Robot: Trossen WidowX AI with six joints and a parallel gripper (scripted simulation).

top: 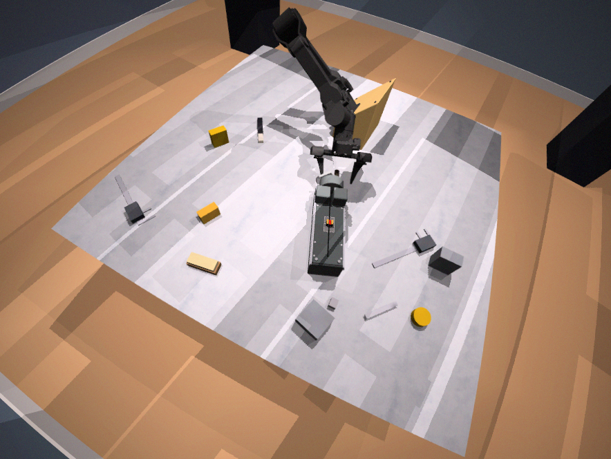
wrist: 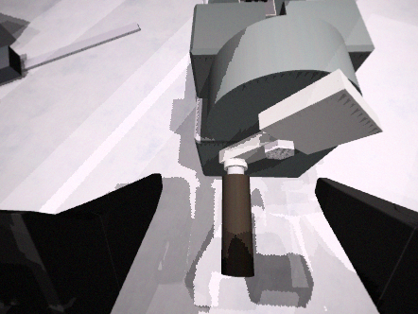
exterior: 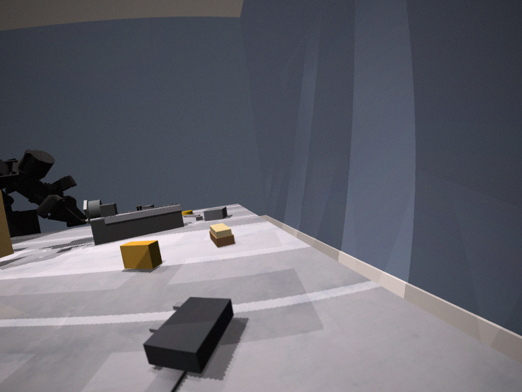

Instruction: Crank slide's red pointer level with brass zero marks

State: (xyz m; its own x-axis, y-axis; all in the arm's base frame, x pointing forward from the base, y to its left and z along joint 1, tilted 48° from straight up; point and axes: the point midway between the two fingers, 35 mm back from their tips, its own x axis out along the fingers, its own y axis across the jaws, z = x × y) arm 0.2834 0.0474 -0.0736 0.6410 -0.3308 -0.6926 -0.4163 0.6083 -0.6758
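Right now my gripper tip is 2 cm past the dark brown crank handle and 1 cm to the left of it. Also, from my gripper tip: tan block: 42 cm ahead, 20 cm to the right, 5 cm below; then yellow disc: 24 cm ahead, 39 cm to the left, 6 cm below; then red pointer: 16 cm ahead, 5 cm to the left, 2 cm above.
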